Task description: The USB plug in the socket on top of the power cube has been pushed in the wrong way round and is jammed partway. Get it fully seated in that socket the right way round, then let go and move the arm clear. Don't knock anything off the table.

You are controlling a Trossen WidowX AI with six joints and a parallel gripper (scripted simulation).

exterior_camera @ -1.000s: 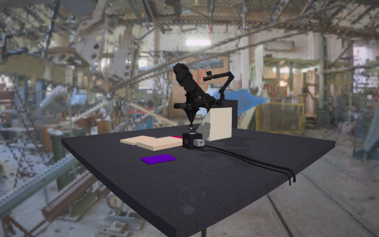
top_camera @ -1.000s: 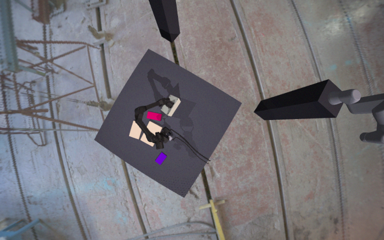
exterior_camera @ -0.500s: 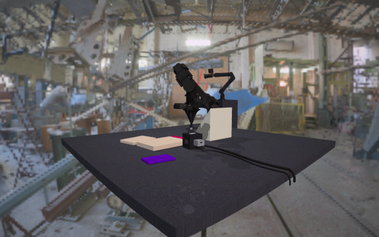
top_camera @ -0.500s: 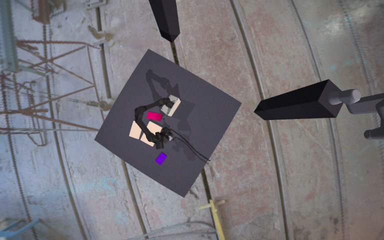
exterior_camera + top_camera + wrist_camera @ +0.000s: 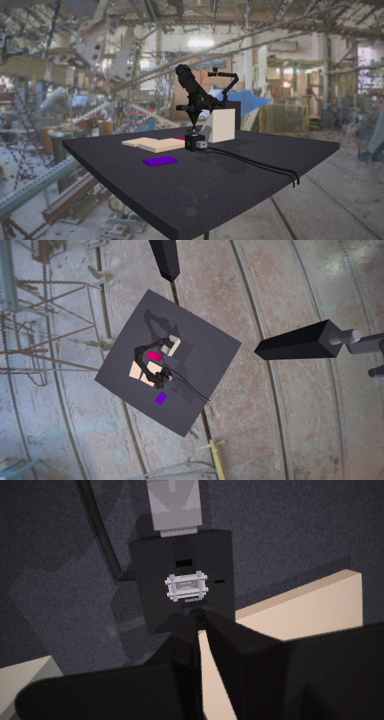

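Now: gripper tip 20 mm above the black USB plug. The rest, counted from my gripper tip: USB socket 60 mm below; then purple card 270 mm ahead, 110 mm to the left, 130 mm below; then magenta card 80 mm behind, 230 mm to the right, 130 mm below.
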